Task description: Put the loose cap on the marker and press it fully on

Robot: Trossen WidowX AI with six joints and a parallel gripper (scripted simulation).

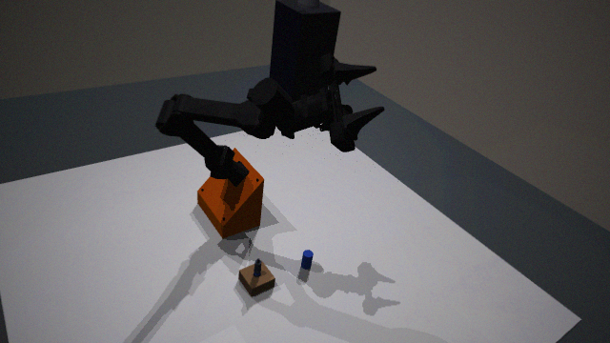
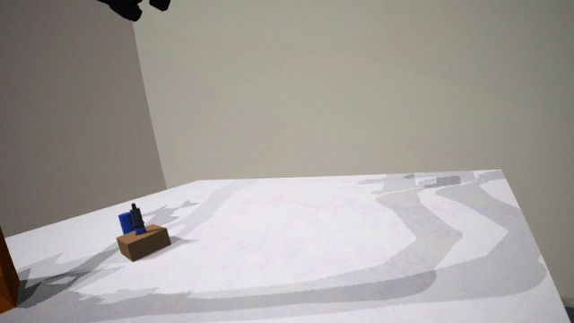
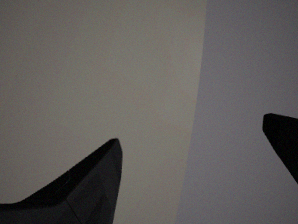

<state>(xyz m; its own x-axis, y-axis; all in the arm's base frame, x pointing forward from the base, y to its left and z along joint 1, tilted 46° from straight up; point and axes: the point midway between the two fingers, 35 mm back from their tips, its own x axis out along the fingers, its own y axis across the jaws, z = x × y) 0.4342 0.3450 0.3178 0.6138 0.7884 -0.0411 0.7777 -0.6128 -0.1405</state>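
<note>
My gripper tip is 61 cm above the blue cap, 15 cm past it and 4 cm to the right of it. Also, from my gripper tip: holder block (62 cm below, 16 cm behind, 12 cm to the right).
</note>
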